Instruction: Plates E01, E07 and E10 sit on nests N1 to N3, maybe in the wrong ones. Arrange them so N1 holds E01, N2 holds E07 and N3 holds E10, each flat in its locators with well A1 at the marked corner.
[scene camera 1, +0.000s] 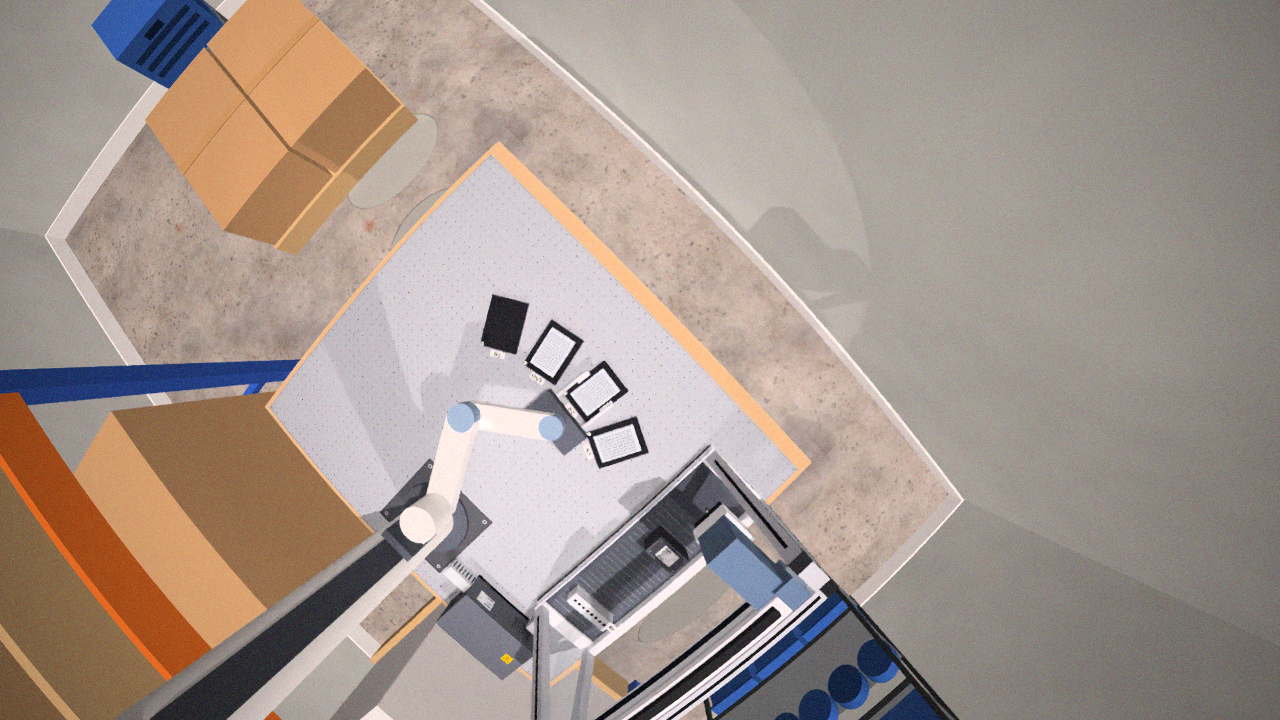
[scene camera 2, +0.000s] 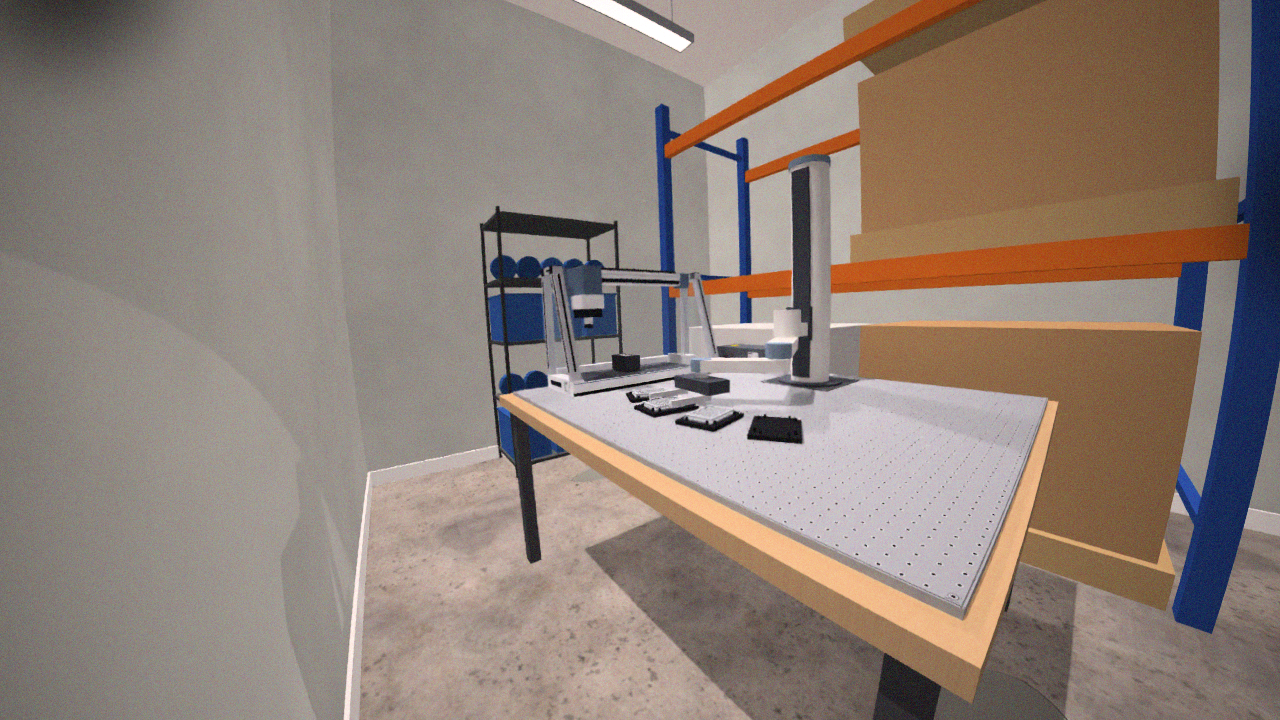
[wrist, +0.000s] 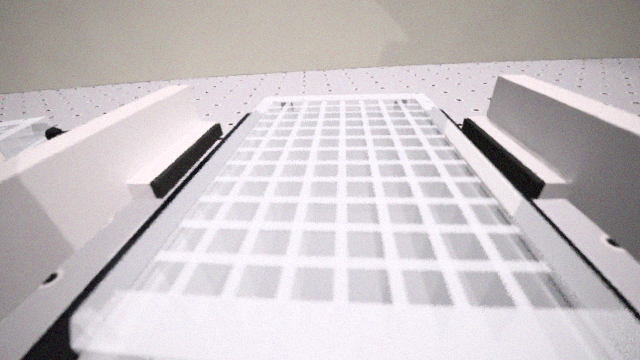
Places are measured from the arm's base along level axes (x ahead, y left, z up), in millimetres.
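Where they show: gripper, between the fingertips: (scene camera 1: 600, 387) (scene camera 2: 659, 400) (wrist: 337, 106); arm's base, origin of its link: (scene camera 2: 809, 384).
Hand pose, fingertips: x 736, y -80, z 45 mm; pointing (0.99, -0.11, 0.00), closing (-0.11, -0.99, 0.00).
Observation:
Each offset is from my fingertips to the centre of the thing. Level surfaces: height alone.
My gripper (scene camera 1: 595, 391) (wrist: 337, 106) is open. Its dark pads stand on either side of the middle plate @(dz -13, dx -24, dy +1 mm) (scene camera 1: 593, 394) (scene camera 2: 665, 403) (wrist: 345, 215), with a gap on each side. That plate is clear and white, and sits on a black nest. A second plate @(dz -13, dx -33, dy +179 mm) (scene camera 1: 553, 351) (scene camera 2: 709, 414) sits on the nest toward the empty one. A third plate @(dz -13, dx -87, dy -160 mm) (scene camera 1: 617, 442) (scene camera 2: 642, 393) sits on the nest nearest the gantry machine. The empty black nest @(dz -21, dx -83, dy +351 mm) (scene camera 1: 505, 324) (scene camera 2: 775, 428) is at the row's other end. Plate names, nest labels and marked corners are too small to read.
The perforated table @(dz -32 mm) (scene camera 1: 429, 259) (scene camera 2: 895, 483) carries the arm's column (scene camera 2: 810, 268). The gripper's dark body (scene camera 1: 566, 429) (scene camera 2: 701, 384) is over the table beside the nests. A gantry machine (scene camera 1: 626, 573) (scene camera 2: 617, 385) with a blue-grey head (scene camera 1: 742, 559) (scene camera 2: 587, 291) stands beyond the row.

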